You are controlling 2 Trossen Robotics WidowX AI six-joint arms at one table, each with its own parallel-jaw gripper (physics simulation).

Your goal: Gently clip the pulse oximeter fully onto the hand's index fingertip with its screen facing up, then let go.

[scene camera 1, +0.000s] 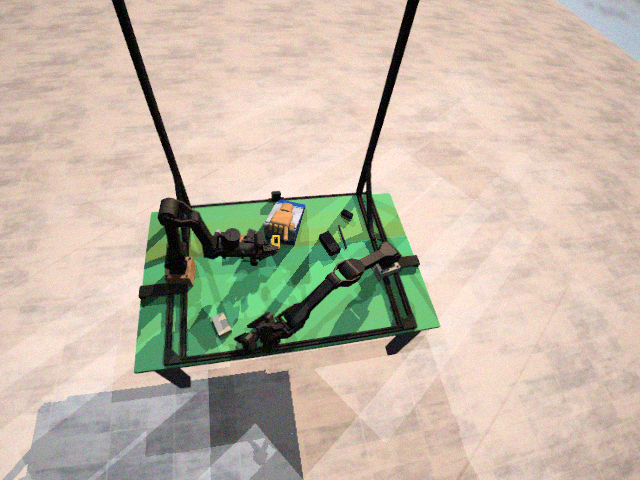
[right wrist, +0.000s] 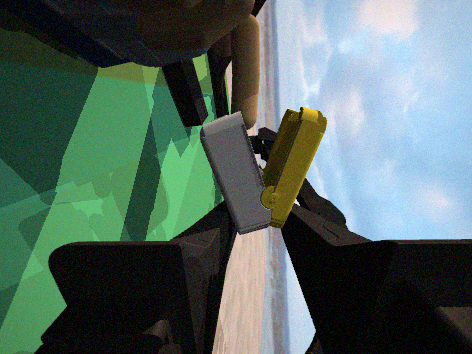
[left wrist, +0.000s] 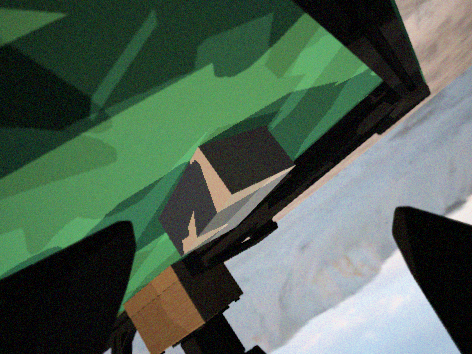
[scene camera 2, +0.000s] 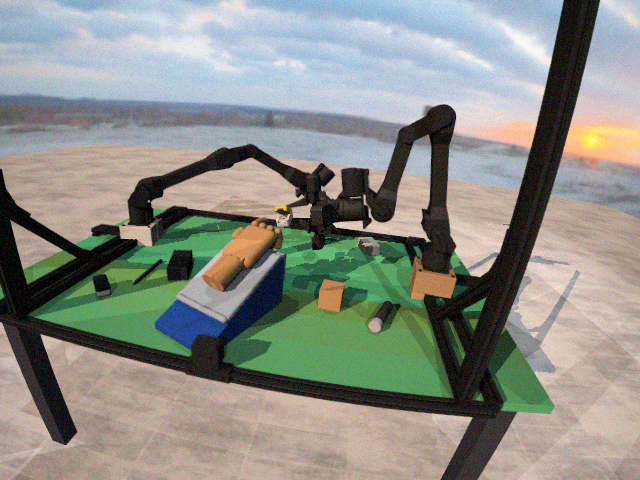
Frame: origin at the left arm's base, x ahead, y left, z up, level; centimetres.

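Seen in the pictures: left gripper, between the fingertips: (scene camera 1: 241,332) (left wrist: 264,227) (scene camera 2: 348,226); right gripper, between the fingertips: (scene camera 1: 278,249) (right wrist: 255,205) (scene camera 2: 283,213); left arm's base, origin of its link: (scene camera 1: 385,261) (scene camera 2: 141,222); right arm's base, origin of its link: (scene camera 1: 178,267) (left wrist: 200,324) (scene camera 2: 434,267).
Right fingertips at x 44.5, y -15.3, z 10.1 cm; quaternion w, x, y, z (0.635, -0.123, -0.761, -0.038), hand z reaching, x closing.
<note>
Pixels of each thing's top centre, then the offset from my right fingertips to it. "pt": a spot on its surface instead.
- pulse oximeter, centre of its top: (right wrist: 327,160) (scene camera 2: 285,203) (scene camera 1: 274,238) dx +0.3, dy -3.0, dz +3.7 cm
- blue wedge with a grey pad, a spot on its surface: (scene camera 2: 204,302) pt dx -14.3, dy -27.4, dz -10.1 cm
- white-grey box, centre of its top: (left wrist: 234,214) (scene camera 2: 369,241) (scene camera 1: 221,323) dx +29.1, dy +16.9, dz -13.0 cm
- black box, centre of its top: (right wrist: 196,91) (scene camera 2: 180,258) (scene camera 1: 330,241) dx -26.2, dy -3.9, dz -12.5 cm
- pen, centre of its top: (scene camera 2: 147,270) (scene camera 1: 342,235) dx -34.2, dy -6.6, dz -15.1 cm
- small dark block, centre of its top: (scene camera 2: 100,279) (scene camera 1: 347,212) dx -41.3, dy -16.7, dz -12.8 cm
- orange cube, centre of its top: (scene camera 2: 332,286) dx +11.9, dy -17.1, dz -11.0 cm
- cylinder, centre of its top: (scene camera 2: 383,310) dx +22.6, dy -23.1, dz -13.3 cm
The pulse oximeter (scene camera 1: 276,241) (scene camera 2: 283,215), a grey-white body with a yellow jaw, is held in the air by my right gripper (scene camera 1: 273,250) (right wrist: 257,225), which is shut on its hinge end. In the right wrist view its grey jaw (right wrist: 232,172) and yellow jaw (right wrist: 298,165) form an open V. The tan hand (scene camera 1: 283,219) (scene camera 2: 250,245) lies on a blue wedge with a grey pad (scene camera 2: 204,302). One finger (right wrist: 245,75) reaches towards the V, its tip beside the grey jaw; I cannot tell which finger. My left gripper (scene camera 1: 245,339) (left wrist: 264,227) is open and empty, far from the hand.
A white-grey box (scene camera 1: 221,324) (scene camera 2: 369,245) (left wrist: 245,160) lies near the left gripper. A black box (scene camera 1: 329,242) (scene camera 2: 179,265), a pen (scene camera 1: 342,236) (scene camera 2: 147,271) and a small dark block (scene camera 1: 346,214) (scene camera 2: 101,285) lie on one side; an orange cube (scene camera 2: 331,295) and a cylinder (scene camera 2: 381,316) on the other.
</note>
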